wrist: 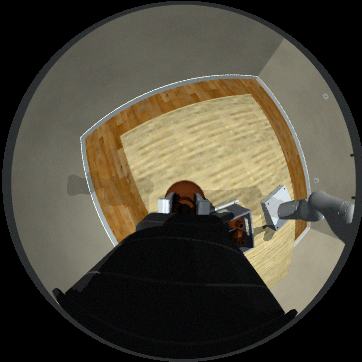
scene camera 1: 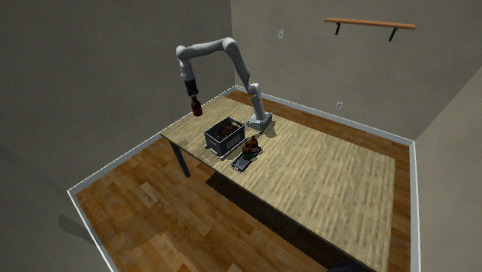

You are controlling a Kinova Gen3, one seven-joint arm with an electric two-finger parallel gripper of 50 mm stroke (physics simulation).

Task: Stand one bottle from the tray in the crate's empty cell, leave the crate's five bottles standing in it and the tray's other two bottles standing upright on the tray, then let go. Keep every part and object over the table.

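Seen in the pictures: gripper, fingertip midpoint: (wrist: 184, 199) (scene camera 1: 194, 99); arm's base at its link origin: (wrist: 282, 210) (scene camera 1: 261, 117).
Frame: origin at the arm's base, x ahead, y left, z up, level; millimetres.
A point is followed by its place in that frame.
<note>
My gripper (scene camera 1: 193, 97) @[z 298, x 372, y -421 mm] (wrist: 184, 199) @[z 298, x 372, y -421 mm] is shut on the neck of a brown bottle with a red label (scene camera 1: 196, 108) @[z 247, x 403, y -390 mm] (wrist: 185, 191) @[z 289, x 364, y -429 mm]. The bottle hangs upright, raised high, beyond the far left side of the crate in the scene view. The dark grey crate (scene camera 1: 218, 146) @[z 50, x 530, y -141 mm] (wrist: 251, 231) @[z 93, x 251, y -132 mm] stands on the table with several brown bottles (scene camera 1: 227, 131) (wrist: 238, 231) in it; its empty cell cannot be made out. The tray (scene camera 1: 239, 165) @[z -74, x 540, y 35 mm] lies beside the crate. Two bottles stand upright on it, one with a green label (scene camera 1: 246, 151) @[z 25, x 470, y 62 mm] and one with a pale label (scene camera 1: 254, 145) @[z 20, x 383, y 90 mm].
The wooden table (scene camera 1: 320, 185) @[z -79, x 462, y 611 mm] (wrist: 210, 140) @[z -79, x 145, y -531 mm] carries the crate, the tray and the arm's base (scene camera 1: 259, 122) @[z 2, x 77, y 14 mm] (wrist: 276, 207) @[z -13, x 27, y -46 mm]. The base stands behind the crate. The table's left edge lies near the area below the held bottle. A wall shelf (scene camera 1: 370, 23) is high at the back right.
</note>
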